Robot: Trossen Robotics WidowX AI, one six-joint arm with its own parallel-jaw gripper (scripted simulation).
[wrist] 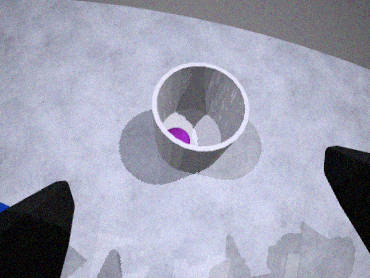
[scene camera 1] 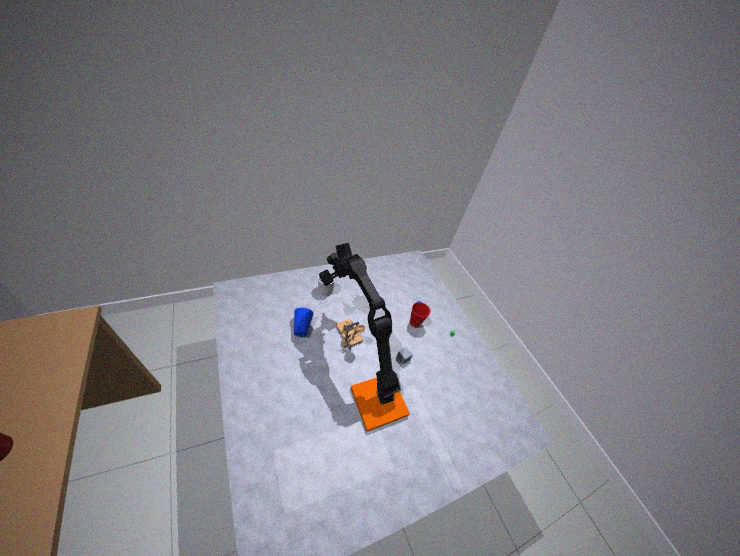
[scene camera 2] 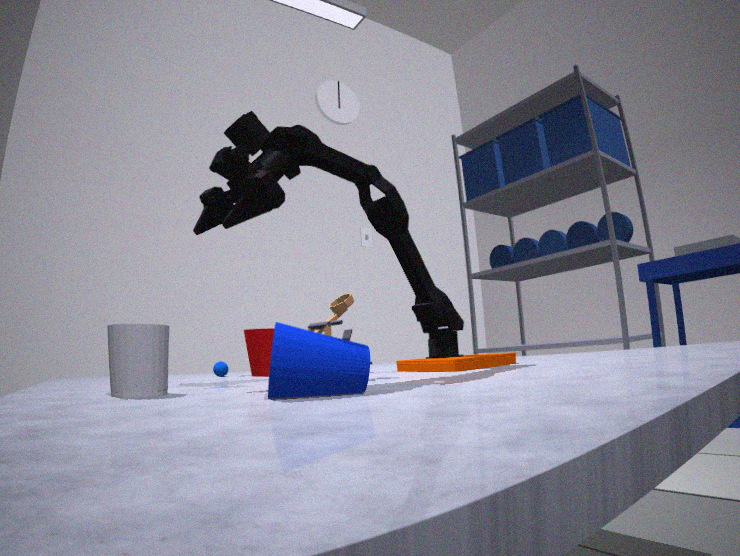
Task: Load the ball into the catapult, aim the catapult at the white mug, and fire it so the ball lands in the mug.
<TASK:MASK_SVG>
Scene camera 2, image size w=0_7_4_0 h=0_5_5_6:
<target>my gripper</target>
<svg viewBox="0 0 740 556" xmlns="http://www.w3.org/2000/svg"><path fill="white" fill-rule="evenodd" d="M245 144L241 143L234 149L231 146L224 147L216 153L210 170L229 180L227 184L230 190L224 191L221 187L213 187L201 194L200 200L204 205L204 210L193 229L196 235L220 224L225 229L231 228L271 212L285 202L285 192L278 185L275 171L267 162L254 160L250 163L248 161L249 148Z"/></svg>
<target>white mug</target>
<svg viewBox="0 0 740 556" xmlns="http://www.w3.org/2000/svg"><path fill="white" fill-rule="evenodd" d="M108 325L111 396L143 398L167 395L169 326L124 323Z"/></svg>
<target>wooden catapult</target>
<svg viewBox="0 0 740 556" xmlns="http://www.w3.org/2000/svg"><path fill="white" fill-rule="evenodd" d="M352 329L344 330L342 340L350 342ZM351 293L344 294L330 303L329 308L335 314L326 322L311 324L308 326L308 330L319 334L324 332L325 336L331 337L331 326L341 325L343 321L337 319L354 303Z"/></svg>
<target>red cup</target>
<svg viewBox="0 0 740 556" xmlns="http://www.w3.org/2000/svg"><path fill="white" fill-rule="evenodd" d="M244 330L251 375L268 377L275 329Z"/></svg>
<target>blue cup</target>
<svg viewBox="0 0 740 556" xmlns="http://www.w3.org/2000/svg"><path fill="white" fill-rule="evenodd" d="M276 322L271 349L268 398L357 394L366 391L370 372L369 346Z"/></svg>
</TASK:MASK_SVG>
